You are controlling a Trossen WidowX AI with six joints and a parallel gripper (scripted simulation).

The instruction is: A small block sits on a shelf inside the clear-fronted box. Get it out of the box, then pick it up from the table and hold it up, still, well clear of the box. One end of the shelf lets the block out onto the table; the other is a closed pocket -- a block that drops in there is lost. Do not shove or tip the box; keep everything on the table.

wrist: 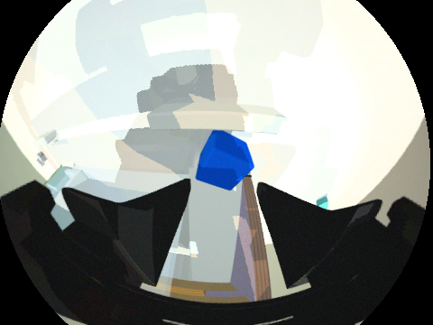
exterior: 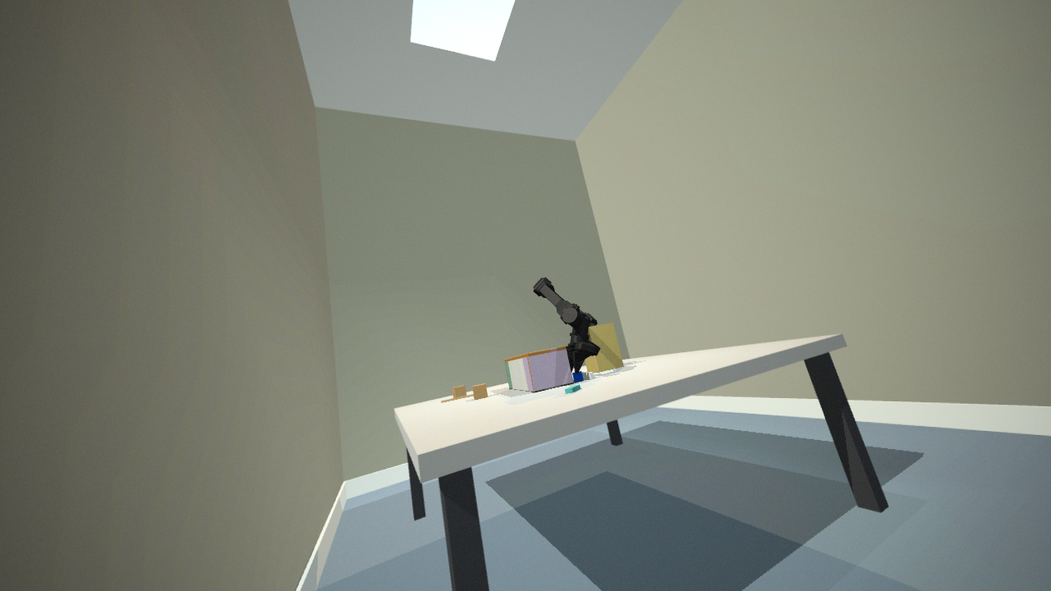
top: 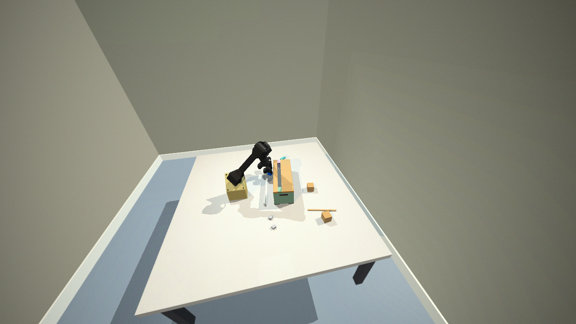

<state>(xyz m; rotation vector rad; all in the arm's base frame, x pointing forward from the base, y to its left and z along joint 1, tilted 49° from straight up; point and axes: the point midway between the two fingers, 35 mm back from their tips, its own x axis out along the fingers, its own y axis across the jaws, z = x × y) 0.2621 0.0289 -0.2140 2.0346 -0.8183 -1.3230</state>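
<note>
My gripper tip is 2 cm past the small blue block and 1 cm above it. Round my gripper tip: teal piece: 20 cm to the left, 14 cm ahead, 2 cm below; then thin wooden stick: 48 cm to the right, 27 cm ahead, 3 cm below; then box: 17 cm to the right, 3 cm above, 2 cm ahead.
</note>
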